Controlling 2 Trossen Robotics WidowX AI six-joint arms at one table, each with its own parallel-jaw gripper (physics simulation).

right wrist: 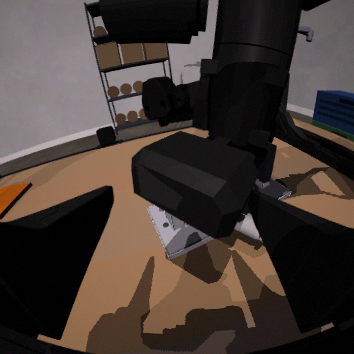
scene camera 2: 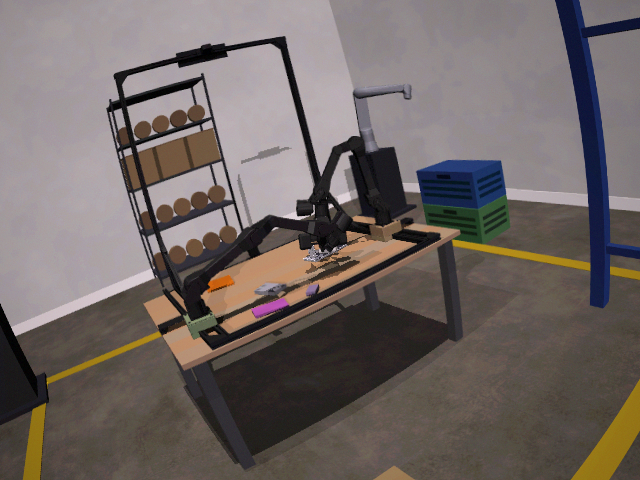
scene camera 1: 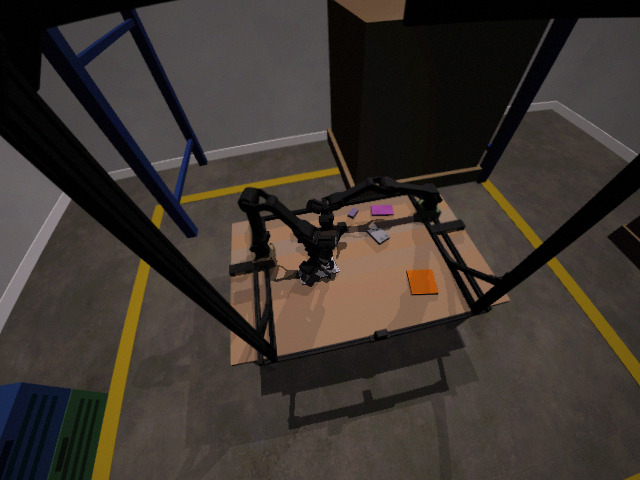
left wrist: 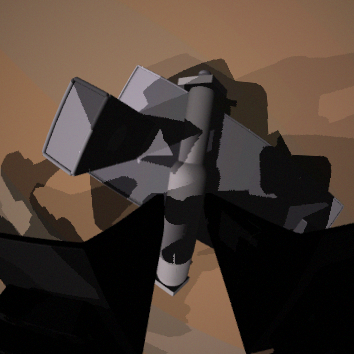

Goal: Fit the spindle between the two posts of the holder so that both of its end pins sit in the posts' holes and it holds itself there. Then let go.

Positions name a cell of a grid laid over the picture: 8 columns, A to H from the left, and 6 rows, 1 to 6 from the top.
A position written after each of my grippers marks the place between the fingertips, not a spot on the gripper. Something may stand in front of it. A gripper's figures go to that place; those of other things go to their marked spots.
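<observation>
My right gripper (right wrist: E4) is 10 cm from the lens. A holder plate (right wrist: D5) is 18 cm from the lens, and as for my left gripper (right wrist: E4), I find it 20 cm from the lens.
</observation>
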